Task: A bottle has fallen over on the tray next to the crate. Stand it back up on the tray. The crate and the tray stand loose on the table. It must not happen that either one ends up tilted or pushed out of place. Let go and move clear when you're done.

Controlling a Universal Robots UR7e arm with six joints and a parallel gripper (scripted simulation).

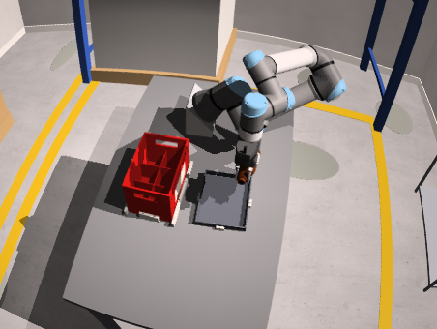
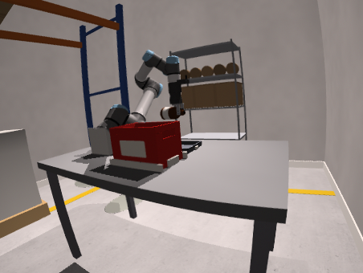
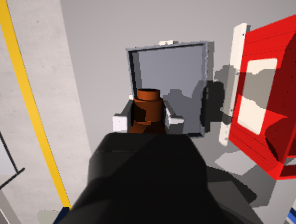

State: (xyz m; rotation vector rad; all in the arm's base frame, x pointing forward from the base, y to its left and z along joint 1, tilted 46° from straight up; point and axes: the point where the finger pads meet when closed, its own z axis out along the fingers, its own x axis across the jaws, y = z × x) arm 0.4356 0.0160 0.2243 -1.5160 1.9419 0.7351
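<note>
The bottle is 50 mm behind my hand, 10 mm to the left of it and 10 mm below it. Also, from my hand: tray: 190 mm below, 50 mm to the right, 30 mm behind; red crate: 320 mm to the right, 120 mm below, 50 mm behind.
</note>
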